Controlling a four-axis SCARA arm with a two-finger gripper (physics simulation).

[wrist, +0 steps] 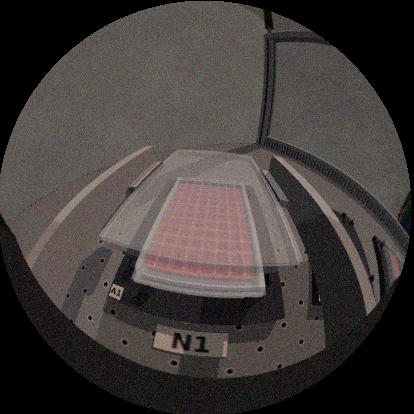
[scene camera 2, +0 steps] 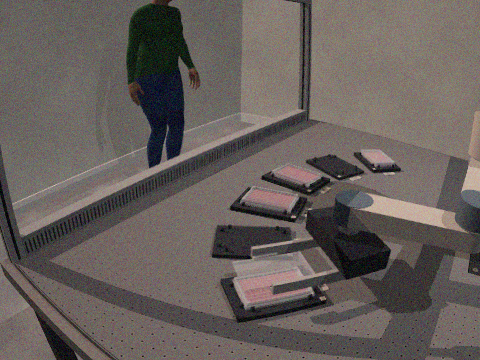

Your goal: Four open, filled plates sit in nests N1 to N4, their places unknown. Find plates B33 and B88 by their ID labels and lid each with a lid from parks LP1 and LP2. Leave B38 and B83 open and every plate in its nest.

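Frame: origin at the arm's base, x left, y up, z ahead, level; centimetres.
Seen in the pictures: gripper, fingertip midpoint: (wrist: 211, 157) (scene camera 2: 261, 269).
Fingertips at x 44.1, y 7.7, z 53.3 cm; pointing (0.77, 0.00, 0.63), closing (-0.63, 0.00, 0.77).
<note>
A point is followed by its place in that frame.
My gripper (scene camera 2: 262, 270) @[x 44.1, y 7.7, z 53.3 cm] (wrist: 211, 157) @[x 44.1, y 7.7, z 53.3 cm] is shut on a clear lid (scene camera 2: 246, 268) @[x 44.7, y 7.3, z 55.9 cm] (wrist: 215, 160) @[x 44.3, y 7.3, z 53.9 cm]. The lid is held level above a pink-filled plate (scene camera 2: 250, 295) @[x 47.1, y 3.8, z 53.3 cm] (wrist: 200, 272) @[x 38.1, y 3.4, z 48.6 cm], apart from it; the plate's front edge shows past the lid. This plate sits in the black nest (scene camera 2: 240, 313) @[x 50.9, y 2.5, z 52.6 cm] (wrist: 195, 311) @[x 36.3, y 2.5, z 47.0 cm] labelled N1; its own ID label is not readable. More pink plates sit in black nests: one plate (scene camera 2: 272, 199) @[x 13.2, y 3.9, z 69.6 cm], another plate (scene camera 2: 298, 176) @[x -3.5, y 3.9, z 71.0 cm] and a far plate (scene camera 2: 378, 158) @[x -34.7, y 4.1, z 55.1 cm]. Their IDs, and whether they bear lids, cannot be made out.
A bare black holder (scene camera 2: 245, 243) @[x 31.4, y 2.3, z 65.0 cm] lies beside N1, close to one finger. Another dark, bare-looking holder (scene camera 2: 334, 166) @[x -21.4, y 2.3, z 66.9 cm] lies farther back. The arm (scene camera 2: 410, 212) @[x 30.3, y 18.9, z 31.9 cm] reaches in from the right. A slotted rail (scene camera 2: 165, 172) @[x 18.6, y 5.0, z 100.4 cm] runs along the window. A person (scene camera 2: 157, 60) stands beyond it.
</note>
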